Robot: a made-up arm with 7 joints.
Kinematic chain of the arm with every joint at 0, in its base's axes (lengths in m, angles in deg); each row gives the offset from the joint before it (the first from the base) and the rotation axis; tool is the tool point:
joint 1: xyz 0 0 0.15 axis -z
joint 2: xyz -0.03 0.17 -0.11 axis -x
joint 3: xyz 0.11 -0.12 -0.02 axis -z
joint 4: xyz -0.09 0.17 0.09 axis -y
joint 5: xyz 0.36 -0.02 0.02 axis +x
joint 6: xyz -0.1 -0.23 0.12 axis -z
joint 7: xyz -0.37 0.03 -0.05 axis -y
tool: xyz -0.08 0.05 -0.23
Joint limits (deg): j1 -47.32..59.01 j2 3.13..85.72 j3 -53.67..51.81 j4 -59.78..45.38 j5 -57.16..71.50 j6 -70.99..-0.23 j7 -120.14..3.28
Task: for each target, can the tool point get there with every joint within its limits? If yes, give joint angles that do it. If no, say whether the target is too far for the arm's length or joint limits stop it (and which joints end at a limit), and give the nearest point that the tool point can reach.
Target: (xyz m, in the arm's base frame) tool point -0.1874 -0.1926 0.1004
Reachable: yes | joints 27.93 55.66 -36.75 32.76 48.51 -17.74 -45.14
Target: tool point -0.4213 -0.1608 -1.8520
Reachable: no: too far | nearest point -0.2008 -0.0189 -0.5875 | short by 1.291 m
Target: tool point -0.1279 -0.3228 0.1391
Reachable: yes | joints -28.69 57.74 24.92 24.60 44.14 -35.22 -82.49
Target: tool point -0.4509 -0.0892 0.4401
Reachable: yes | joints -1.67 13.76 24.87 21.66 -25.99 -51.19 -66.33
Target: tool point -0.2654 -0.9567 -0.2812
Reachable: no: joint limits stop it (at a limit: joint 2, joint 3, joint 4, joint 5, joint 6) | nearest point -0.1765 -0.6363 -0.1877 | short by 0.345 m
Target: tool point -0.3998 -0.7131 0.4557
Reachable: no: joint limits stop it (at a limit: joint 2, joint 3, joint 4, joint 6) | nearest point -0.3105 -0.5539 0.4053 | short by 0.189 m
